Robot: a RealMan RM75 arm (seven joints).
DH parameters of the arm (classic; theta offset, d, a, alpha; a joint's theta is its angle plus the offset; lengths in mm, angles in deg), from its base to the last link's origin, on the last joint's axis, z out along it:
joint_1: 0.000 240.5 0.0 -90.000
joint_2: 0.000 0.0 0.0 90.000
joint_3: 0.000 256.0 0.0 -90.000
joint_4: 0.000 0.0 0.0 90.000
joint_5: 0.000 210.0 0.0 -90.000
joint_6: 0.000 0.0 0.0 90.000
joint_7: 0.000 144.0 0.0 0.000
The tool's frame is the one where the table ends.
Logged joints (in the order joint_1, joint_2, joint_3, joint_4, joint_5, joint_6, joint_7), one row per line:
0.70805 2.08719 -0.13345 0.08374 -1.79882 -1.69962 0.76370
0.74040 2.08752 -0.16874 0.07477 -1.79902 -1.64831 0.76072
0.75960 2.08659 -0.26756 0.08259 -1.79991 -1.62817 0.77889
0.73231 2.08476 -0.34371 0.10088 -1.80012 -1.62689 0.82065
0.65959 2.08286 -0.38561 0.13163 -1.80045 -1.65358 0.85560
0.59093 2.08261 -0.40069 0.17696 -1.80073 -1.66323 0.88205
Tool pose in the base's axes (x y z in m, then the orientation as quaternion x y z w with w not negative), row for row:
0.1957 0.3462 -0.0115 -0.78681 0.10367 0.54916 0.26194
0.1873 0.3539 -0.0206 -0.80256 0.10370 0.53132 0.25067
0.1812 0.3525 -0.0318 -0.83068 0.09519 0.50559 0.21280
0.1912 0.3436 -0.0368 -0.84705 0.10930 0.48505 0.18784
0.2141 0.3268 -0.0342 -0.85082 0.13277 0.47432 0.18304
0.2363 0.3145 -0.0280 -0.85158 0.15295 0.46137 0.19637
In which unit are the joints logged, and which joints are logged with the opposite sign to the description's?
The joints are logged in radians. Opposite sign: joint_4.
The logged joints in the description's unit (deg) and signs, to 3 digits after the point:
40.568 119.587 -7.646 -4.798 -103.065 -97.381 43.757
42.422 119.606 -9.668 -4.284 -103.076 -94.441 43.586
43.522 119.553 -15.330 -4.732 -103.127 -93.287 44.627
41.958 119.448 -19.693 -5.780 -103.139 -93.214 47.020
37.792 119.339 -22.094 -7.542 -103.158 -94.743 49.022
33.858 119.325 -22.958 -10.139 -103.174 -95.296 50.538

